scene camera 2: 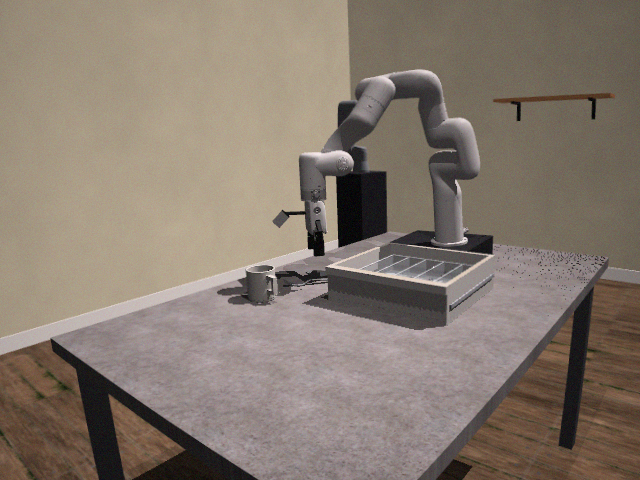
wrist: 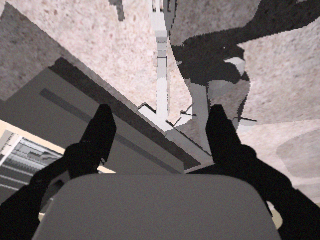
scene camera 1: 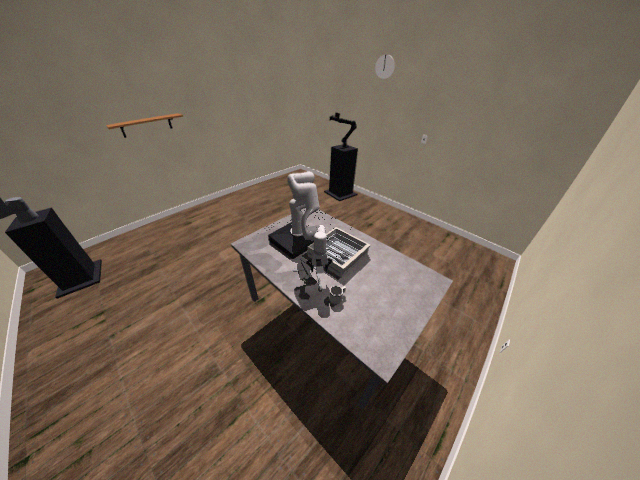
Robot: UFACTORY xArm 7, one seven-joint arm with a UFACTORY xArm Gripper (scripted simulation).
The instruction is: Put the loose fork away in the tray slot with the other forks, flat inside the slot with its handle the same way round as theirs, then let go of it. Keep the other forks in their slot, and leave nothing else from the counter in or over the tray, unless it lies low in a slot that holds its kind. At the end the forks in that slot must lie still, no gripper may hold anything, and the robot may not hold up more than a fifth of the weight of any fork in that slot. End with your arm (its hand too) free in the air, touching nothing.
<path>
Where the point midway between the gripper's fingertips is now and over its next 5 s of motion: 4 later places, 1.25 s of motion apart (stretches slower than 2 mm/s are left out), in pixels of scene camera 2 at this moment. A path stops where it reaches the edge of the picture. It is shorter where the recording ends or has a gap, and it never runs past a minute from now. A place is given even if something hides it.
My gripper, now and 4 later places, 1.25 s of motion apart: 316,252; 313,261; 313,273; 313,277; 313,282
</path>
